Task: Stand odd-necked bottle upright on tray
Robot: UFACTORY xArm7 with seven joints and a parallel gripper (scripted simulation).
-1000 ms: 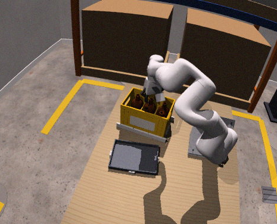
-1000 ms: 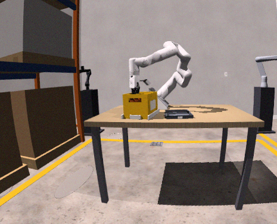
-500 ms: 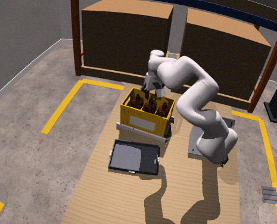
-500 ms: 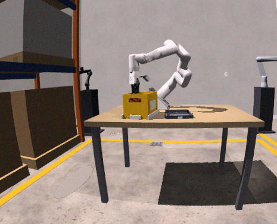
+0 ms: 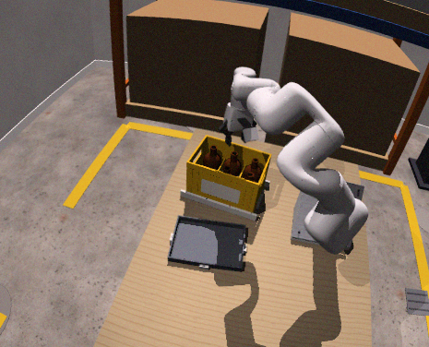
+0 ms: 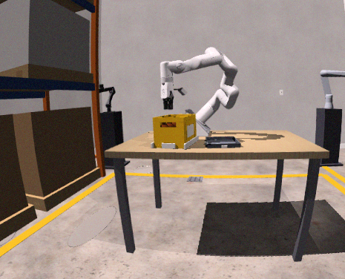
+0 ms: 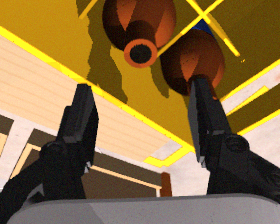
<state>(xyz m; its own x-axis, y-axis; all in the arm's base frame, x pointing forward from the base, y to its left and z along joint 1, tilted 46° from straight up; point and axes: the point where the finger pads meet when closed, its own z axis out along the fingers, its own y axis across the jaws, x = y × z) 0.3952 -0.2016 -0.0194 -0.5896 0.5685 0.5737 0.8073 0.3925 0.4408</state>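
My hand is 10 mm short of the yellow crate, 50 mm to the right of it and 150 mm above it. Round my hand: dark grey tray (20 mm ahead, 330 mm to the left, 220 mm below).
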